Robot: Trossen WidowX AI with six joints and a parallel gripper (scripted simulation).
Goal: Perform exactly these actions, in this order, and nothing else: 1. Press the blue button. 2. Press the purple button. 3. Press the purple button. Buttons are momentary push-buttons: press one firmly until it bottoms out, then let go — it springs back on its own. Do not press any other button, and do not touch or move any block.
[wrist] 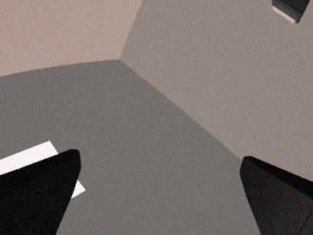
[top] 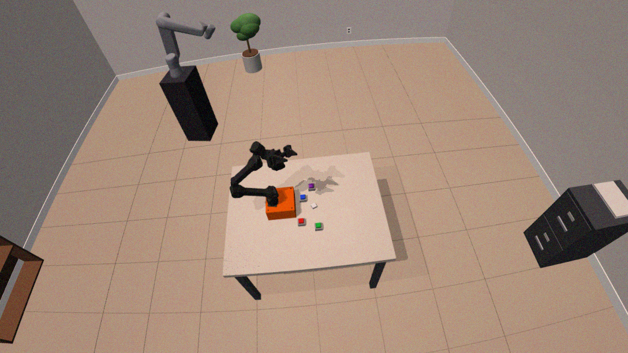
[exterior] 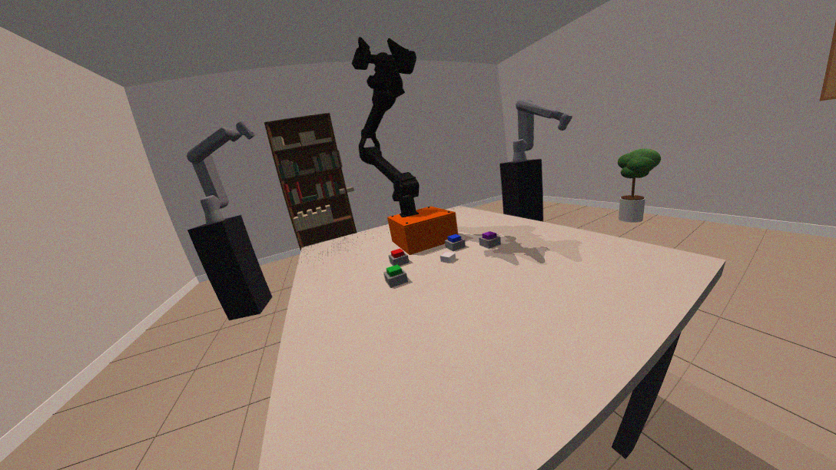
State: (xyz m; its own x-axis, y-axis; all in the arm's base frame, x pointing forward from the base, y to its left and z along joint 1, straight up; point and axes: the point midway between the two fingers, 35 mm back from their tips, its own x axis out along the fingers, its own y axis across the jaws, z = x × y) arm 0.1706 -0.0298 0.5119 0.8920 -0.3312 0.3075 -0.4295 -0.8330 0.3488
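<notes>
My gripper tip is 590 mm above the blue button, 150 mm to the right of it and 20 mm past it. From my gripper tip the other things lie so: red button 590 mm below, 40 mm to the right, 10 mm behind; then green button 590 mm below, 110 mm ahead, 70 mm to the right; then small white block 610 mm below, 90 mm to the left, 60 mm ahead.
</notes>
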